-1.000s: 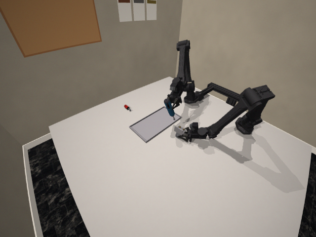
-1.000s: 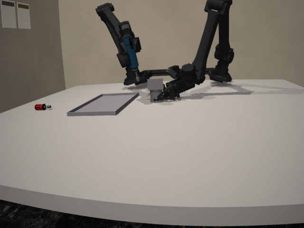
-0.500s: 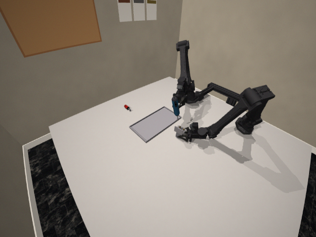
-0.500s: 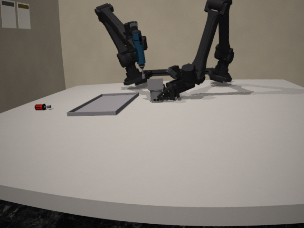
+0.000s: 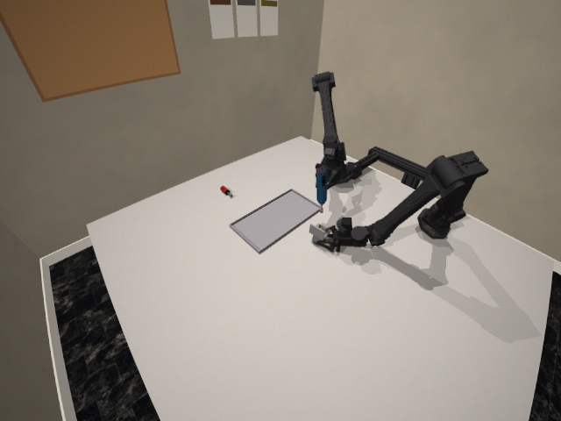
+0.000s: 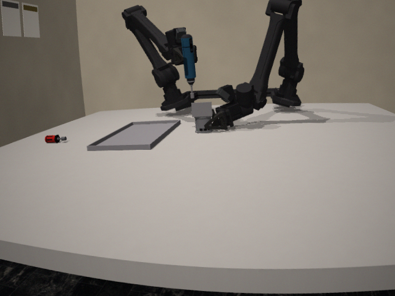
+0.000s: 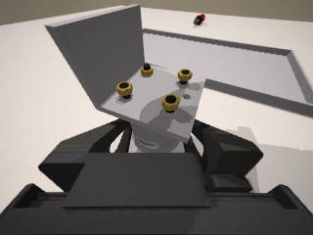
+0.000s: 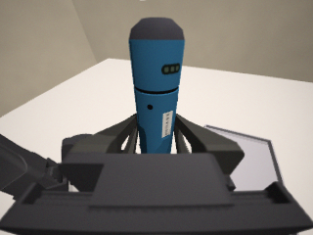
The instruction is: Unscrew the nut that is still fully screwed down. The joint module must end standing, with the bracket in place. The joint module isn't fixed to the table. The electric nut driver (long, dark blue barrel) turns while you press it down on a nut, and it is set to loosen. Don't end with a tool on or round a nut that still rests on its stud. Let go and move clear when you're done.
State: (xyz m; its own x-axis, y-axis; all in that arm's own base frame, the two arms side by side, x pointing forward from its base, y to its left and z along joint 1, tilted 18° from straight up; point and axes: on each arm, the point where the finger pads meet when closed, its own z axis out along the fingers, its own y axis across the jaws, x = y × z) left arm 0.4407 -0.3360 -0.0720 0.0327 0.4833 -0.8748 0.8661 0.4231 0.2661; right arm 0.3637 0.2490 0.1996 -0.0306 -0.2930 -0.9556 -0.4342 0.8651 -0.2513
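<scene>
My left gripper is now 1 cm below the joint module. The rest, counted from my left hand: short red-handled tool (57 cm to the right, 9 cm ahead, 1 cm below); then l-shaped bracket (5 cm above); then grey tray (24 cm to the right, 3 cm ahead, 2 cm below).
</scene>
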